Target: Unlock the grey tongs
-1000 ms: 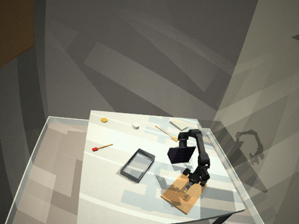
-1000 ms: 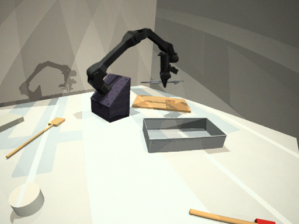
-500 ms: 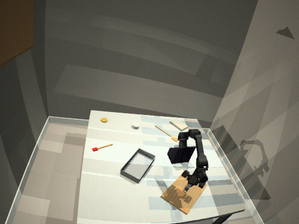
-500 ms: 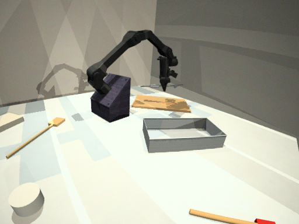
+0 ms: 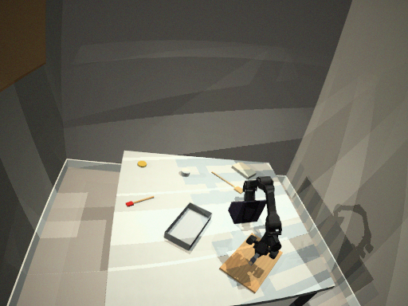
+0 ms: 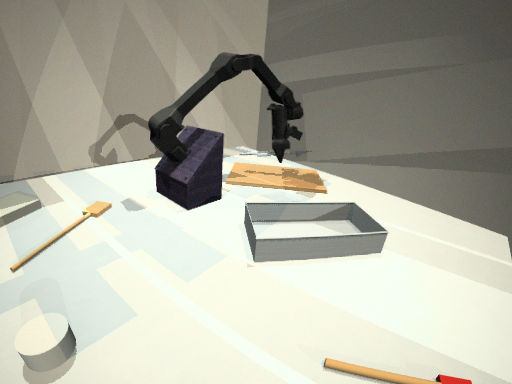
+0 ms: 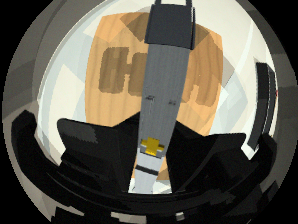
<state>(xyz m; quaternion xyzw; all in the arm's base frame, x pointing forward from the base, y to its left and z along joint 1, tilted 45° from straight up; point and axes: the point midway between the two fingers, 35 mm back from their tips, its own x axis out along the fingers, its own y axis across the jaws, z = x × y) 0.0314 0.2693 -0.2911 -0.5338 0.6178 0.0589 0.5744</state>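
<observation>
Right now the yellow lock piece is 40 mm above my gripper tip, 10 mm to the right of it and 10 mm behind it. Round my gripper tip: wooden board 60 mm below, 10 mm to the right, 10 mm behind; red-headed spatula 690 mm ahead, 420 mm to the right, 60 mm below; grey roasting tin 360 mm ahead, 250 mm to the right, 40 mm below.
</observation>
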